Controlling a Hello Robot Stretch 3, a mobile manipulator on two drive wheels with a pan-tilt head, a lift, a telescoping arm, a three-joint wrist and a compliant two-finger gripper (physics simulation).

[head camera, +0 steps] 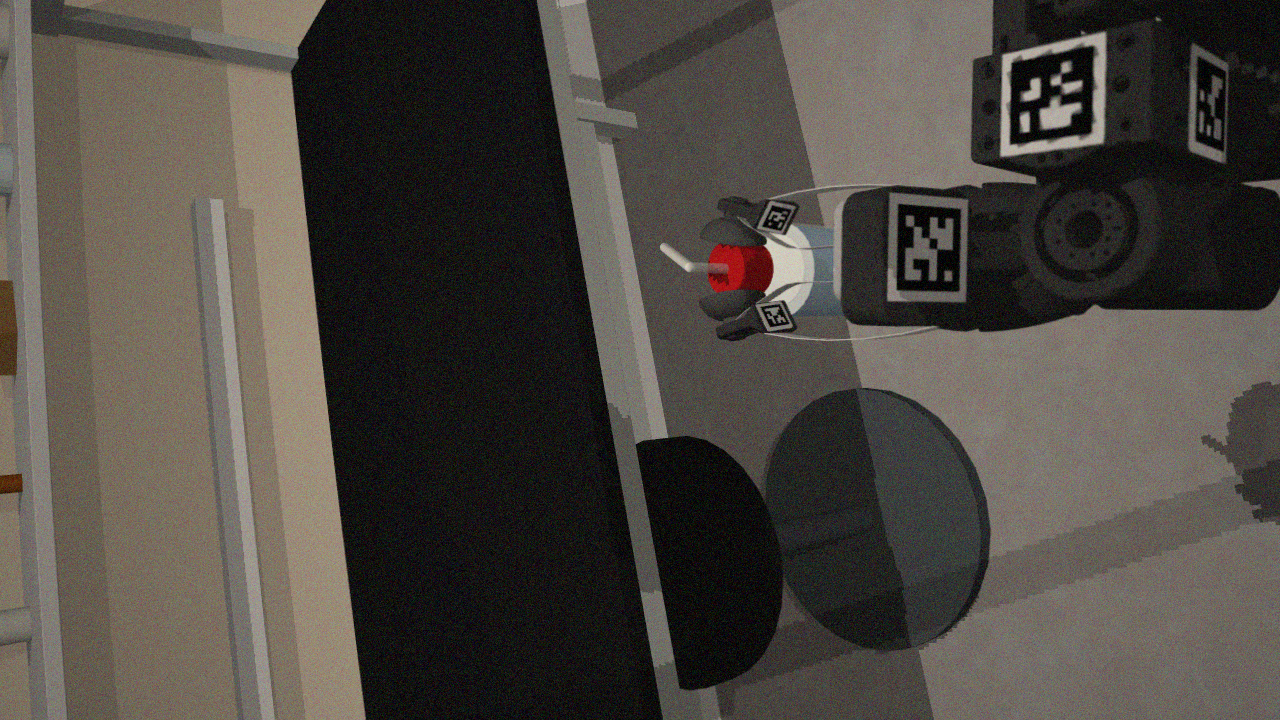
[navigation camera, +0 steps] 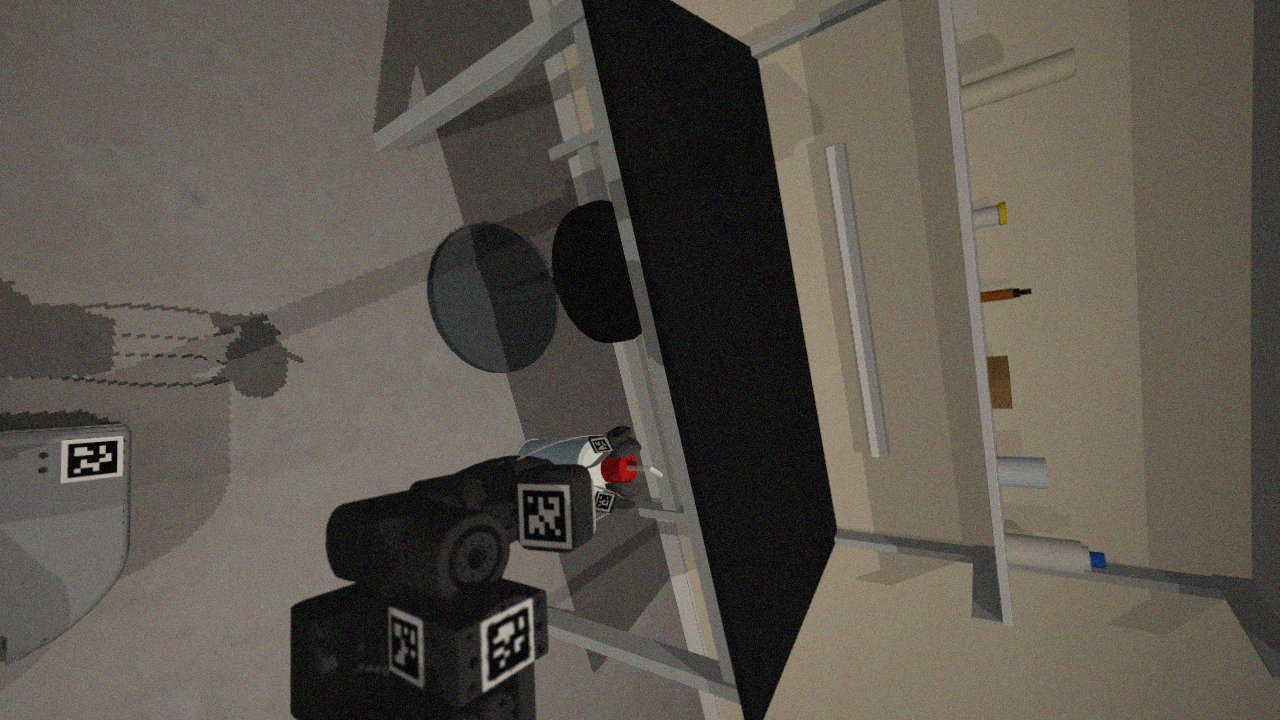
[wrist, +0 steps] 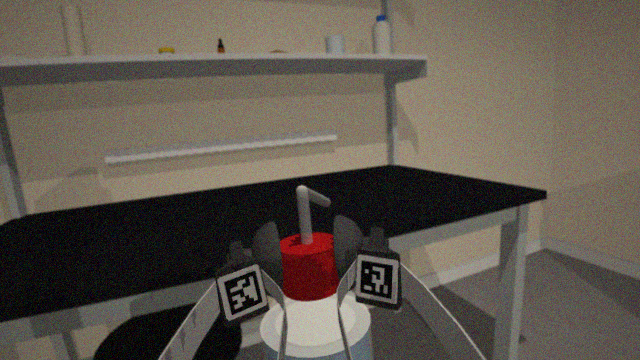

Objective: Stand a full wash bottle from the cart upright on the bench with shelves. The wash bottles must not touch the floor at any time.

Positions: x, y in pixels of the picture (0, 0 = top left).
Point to my gripper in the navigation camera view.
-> At 634, 464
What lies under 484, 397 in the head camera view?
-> A bench with shelves.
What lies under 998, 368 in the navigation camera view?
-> A brown box.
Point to my gripper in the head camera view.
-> At 710, 270
